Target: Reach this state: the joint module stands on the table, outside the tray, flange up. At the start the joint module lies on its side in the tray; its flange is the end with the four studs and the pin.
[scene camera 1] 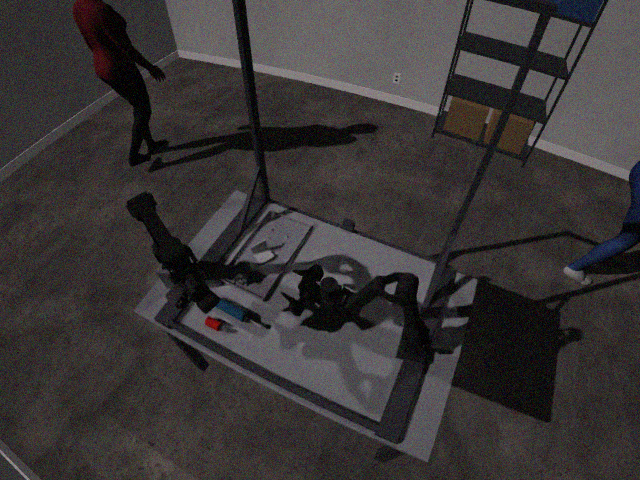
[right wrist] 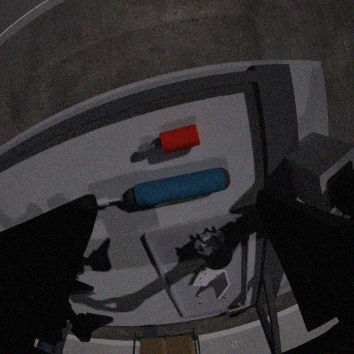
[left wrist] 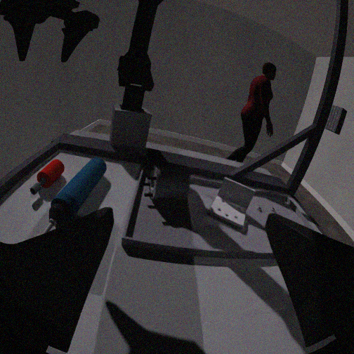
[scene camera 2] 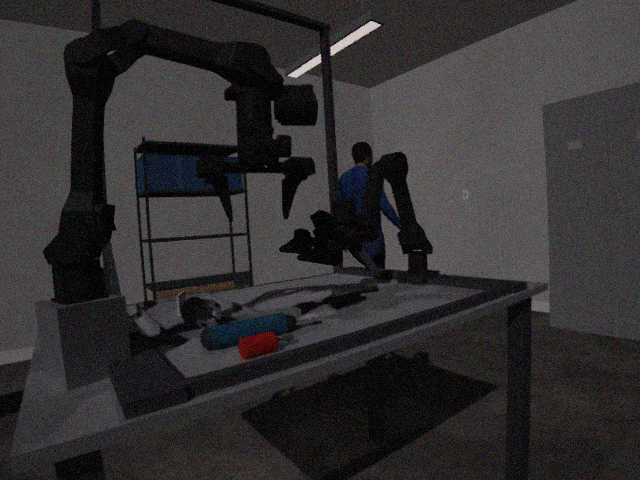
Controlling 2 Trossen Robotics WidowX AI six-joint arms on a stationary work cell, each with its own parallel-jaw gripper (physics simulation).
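Places are measured from the left arm's base along level axes (x left, y down, z back), in millimetres.
Pixels of known places: left gripper, fingertip midpoint: [scene camera 1: 287, 281] [scene camera 2: 288, 253]; right gripper, fingertip midpoint: [scene camera 2: 259, 220]; left arm's base at its link origin: [scene camera 1: 413, 346] [scene camera 2: 418, 271]; right arm's base at its link origin: [scene camera 2: 79, 299].
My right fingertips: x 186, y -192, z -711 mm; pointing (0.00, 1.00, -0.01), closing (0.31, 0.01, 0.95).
Observation:
For each thing: its top centre in the pictures, then the offset to it from my right fingertips. "*": a spot on its surface instead.
- joint module at its top centre: [scene camera 2: 201, 298] [scene camera 1: 239, 269] dx -237, dy +157, dz -11 mm
- tray at its top centre: [scene camera 2: 192, 308] [scene camera 1: 266, 250] dx -393, dy +209, dz +27 mm
- blue-handled tool at a spot on its surface: [scene camera 2: 250, 330] [scene camera 1: 225, 311] * dx -69, dy +199, dz +8 mm
- red-handled tool at its top centre: [scene camera 2: 267, 332] [scene camera 1: 216, 323] dx -8, dy +191, dz +6 mm
The joint module [scene camera 1: 247, 277] [scene camera 2: 199, 311] [left wrist: 172, 192] [right wrist: 218, 254] lies on its side in the tray [scene camera 1: 289, 264] [left wrist: 160, 251] [right wrist: 162, 277]. In the left wrist view its studded flange faces left, toward the blue-handled tool; its body is very dark. My left gripper [scene camera 1: 289, 283] [scene camera 2: 289, 253] [left wrist: 193, 219] is open and empty, above the table beyond the tray's long wall. My right gripper [scene camera 2: 258, 219] [left wrist: 44, 60] [right wrist: 177, 201] is open and empty, high above the table; in the right wrist view the module shows between and below its fingers. The pin is not clear.
A blue-handled tool [scene camera 1: 230, 308] [scene camera 2: 250, 330] [left wrist: 82, 182] [right wrist: 180, 187] and a red-handled tool [scene camera 1: 212, 323] [scene camera 2: 257, 345] [left wrist: 51, 173] [right wrist: 180, 138] lie on the table outside the tray. A pale angled bracket [scene camera 1: 264, 255] [left wrist: 227, 211] [right wrist: 207, 276] is in the tray beside the module.

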